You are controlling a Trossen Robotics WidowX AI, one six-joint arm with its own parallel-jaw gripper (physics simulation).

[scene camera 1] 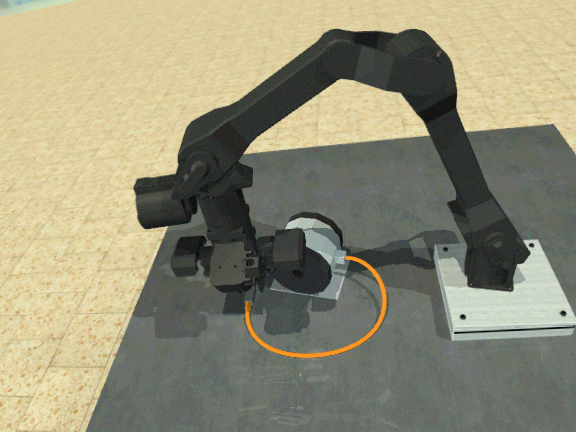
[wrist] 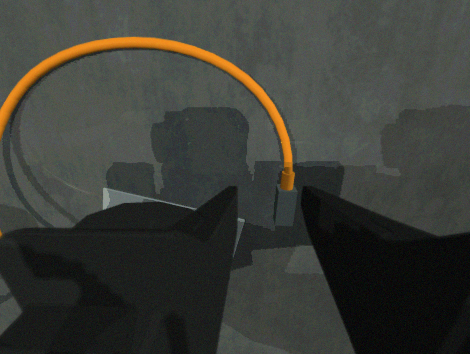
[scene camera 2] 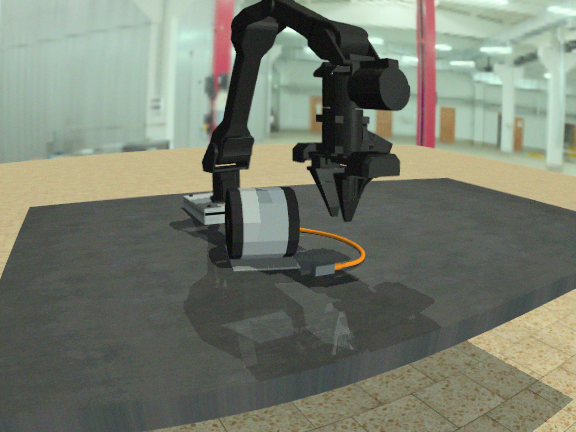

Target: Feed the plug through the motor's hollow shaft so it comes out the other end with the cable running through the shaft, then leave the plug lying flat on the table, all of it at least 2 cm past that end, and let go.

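Places are measured from the arm's base along level axes (x ahead, y left, z up), in centimetres.
Pixels of known places: gripper, between the fingertips: [scene camera 1: 251,290] [wrist: 269,195] [scene camera 2: 340,219]; arm's base, origin of its link: [scene camera 1: 489,273].
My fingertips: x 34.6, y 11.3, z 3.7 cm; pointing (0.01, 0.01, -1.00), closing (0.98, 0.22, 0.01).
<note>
Ahead of a thing's pixels: the offset from my fingertips to its top centre. "spot": to the spot under its first point. Level surfaces: height alone.
The motor @(dx -6.2, dy -10.3, dz +3.4 cm) [scene camera 1: 312,232] [scene camera 2: 265,225] is a pale cylinder with black end rings, lying on its side on a thin plate @(dx -5.9, dy -10.3, dz -6.6 cm) [scene camera 1: 327,291] [scene camera 2: 265,265]. A small dark shaft hole @(spot: dx -5.3, dy -6.5, dz -2.6 cm) [scene camera 1: 298,273] shows in its near end in scene camera 1. The grey plug @(dx +2.9, dy -3.4, dz -5.4 cm) [scene camera 2: 325,270] [wrist: 286,207] lies on the table beyond that end, outside the shaft; the hand mostly hides it in scene camera 1. The orange cable [scene camera 1: 384,300] [scene camera 2: 361,252] [wrist: 135,43] curves from the plug to a small block on the motor. My gripper [scene camera 2: 340,217] [wrist: 269,195] is partly open and empty, above the plug.
The arm's pale base plate [scene camera 1: 505,317] [scene camera 2: 214,216] is at the right in scene camera 1 and behind the motor in scene camera 2. The dark table @(dz -6.8 cm) [scene camera 1: 450,390] [scene camera 2: 100,325] ends along the left in scene camera 1. The motor stands close beside the hand.
</note>
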